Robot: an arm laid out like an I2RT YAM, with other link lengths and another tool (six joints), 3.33 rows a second.
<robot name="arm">
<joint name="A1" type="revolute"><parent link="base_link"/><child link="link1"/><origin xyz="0 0 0.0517" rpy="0 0 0"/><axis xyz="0 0 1"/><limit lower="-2.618" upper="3.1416"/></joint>
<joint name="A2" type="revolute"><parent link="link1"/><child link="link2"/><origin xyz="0.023 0.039 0.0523" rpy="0 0 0"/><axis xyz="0 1 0"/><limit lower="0" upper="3.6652"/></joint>
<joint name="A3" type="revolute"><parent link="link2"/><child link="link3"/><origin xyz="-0.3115 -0.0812 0" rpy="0 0 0"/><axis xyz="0 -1 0"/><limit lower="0" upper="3.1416"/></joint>
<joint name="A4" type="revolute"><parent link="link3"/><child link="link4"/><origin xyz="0.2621 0.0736 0.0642" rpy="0 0 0"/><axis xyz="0 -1 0"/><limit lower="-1.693" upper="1.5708"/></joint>
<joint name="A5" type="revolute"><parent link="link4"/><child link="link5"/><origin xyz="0.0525 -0.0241 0.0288" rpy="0 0 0"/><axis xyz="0 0 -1"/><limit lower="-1.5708" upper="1.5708"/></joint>
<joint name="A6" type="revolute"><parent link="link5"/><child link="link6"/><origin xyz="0.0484 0 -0.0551" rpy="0 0 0"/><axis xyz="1 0 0"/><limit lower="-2.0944" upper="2.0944"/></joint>
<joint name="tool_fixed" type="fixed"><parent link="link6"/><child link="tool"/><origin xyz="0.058 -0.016 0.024" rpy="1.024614 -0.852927 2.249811"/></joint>
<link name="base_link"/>
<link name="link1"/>
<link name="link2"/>
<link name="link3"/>
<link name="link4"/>
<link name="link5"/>
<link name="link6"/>
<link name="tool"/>
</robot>
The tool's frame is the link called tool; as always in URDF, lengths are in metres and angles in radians.
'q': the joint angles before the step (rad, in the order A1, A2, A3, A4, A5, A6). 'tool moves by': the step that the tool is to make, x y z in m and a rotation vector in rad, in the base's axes. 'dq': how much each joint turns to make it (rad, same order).
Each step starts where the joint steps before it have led.
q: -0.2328 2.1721 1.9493 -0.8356 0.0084 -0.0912
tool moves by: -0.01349 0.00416 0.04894 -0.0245 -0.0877 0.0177
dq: -0.0004 -0.0942 0.0019 -0.0050 -0.0065 -0.0172
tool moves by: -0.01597 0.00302 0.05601 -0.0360 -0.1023 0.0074
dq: -0.0014 -0.0861 0.0399 -0.0181 0.0036 -0.0139
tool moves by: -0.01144 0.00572 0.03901 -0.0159 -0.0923 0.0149
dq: 0.0029 -0.0594 0.0249 0.0092 -0.0125 -0.0047
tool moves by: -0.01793 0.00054 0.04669 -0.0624 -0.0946 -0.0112
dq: -0.0014 -0.0599 0.0491 -0.0023 0.0328 -0.0231
